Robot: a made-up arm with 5 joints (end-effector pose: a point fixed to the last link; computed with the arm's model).
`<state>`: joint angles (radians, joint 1 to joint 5).
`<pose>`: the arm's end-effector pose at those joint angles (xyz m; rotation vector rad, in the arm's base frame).
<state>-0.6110 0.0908 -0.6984 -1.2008 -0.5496</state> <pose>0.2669 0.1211 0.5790 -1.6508 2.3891 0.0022</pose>
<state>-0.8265 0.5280 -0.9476 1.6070 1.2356</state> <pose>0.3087 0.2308 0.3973 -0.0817 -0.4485 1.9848</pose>
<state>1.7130 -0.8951 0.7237 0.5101 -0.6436</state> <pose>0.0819 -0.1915 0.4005 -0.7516 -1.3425 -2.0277</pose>
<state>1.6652 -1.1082 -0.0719 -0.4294 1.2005</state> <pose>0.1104 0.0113 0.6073 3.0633 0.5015 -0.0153</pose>
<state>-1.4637 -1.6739 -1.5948 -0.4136 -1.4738</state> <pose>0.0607 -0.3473 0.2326 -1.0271 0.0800 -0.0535</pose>
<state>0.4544 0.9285 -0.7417 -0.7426 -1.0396</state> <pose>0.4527 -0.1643 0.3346 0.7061 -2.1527 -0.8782</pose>
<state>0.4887 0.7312 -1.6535 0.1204 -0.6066</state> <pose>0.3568 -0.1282 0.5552 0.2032 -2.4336 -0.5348</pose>
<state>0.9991 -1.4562 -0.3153 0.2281 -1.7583</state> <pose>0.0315 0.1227 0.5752 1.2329 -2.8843 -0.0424</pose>
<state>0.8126 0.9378 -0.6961 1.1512 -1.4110</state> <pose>0.3424 -0.2439 0.2263 0.0708 -0.2112 -2.2650</pose>
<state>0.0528 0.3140 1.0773 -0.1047 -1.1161</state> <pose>0.2538 -0.0023 0.1394 0.1596 -0.2569 -1.2089</pose>
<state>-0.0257 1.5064 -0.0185 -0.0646 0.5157</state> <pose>0.2853 0.0103 0.0020 -0.0326 -0.1454 0.4918</pose>
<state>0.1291 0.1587 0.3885 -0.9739 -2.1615</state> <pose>0.4010 -0.0329 0.3306 2.0153 -1.1815 -1.3847</pose>
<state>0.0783 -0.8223 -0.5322 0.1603 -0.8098</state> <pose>0.1135 0.0049 0.6359 1.0631 -2.5856 -0.2405</pose>
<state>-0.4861 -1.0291 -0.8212 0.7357 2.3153</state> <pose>0.0120 -0.0421 0.6105 -2.3145 -1.8737 0.6783</pose>
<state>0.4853 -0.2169 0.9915 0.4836 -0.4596</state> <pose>0.2726 -0.0827 0.2180 0.0037 -0.3257 -0.9852</pose>
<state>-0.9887 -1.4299 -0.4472 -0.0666 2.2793</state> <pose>-0.0030 -0.1519 0.5682 -1.7880 -2.4994 -0.5793</pose>
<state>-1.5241 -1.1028 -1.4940 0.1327 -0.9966</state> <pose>0.0844 -0.2928 0.4968 -2.1691 0.6381 0.2568</pose>
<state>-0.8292 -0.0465 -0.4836 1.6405 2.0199</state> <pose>0.2604 0.1793 0.4518 -0.3513 -0.5469 2.7333</pose>
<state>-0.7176 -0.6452 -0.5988 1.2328 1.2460</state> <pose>0.1683 0.0638 0.5830 -0.4264 -1.7435 1.4514</pose>
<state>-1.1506 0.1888 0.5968 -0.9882 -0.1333</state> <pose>0.2129 0.2580 0.2784 1.1294 -1.4364 0.6938</pose>
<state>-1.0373 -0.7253 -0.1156 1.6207 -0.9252</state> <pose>0.1654 0.1154 0.4966 0.6681 -0.4237 0.0601</pose>
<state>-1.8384 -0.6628 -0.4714 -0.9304 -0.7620</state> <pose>0.0946 0.0121 0.6306 -2.6108 0.6563 0.3335</pose>
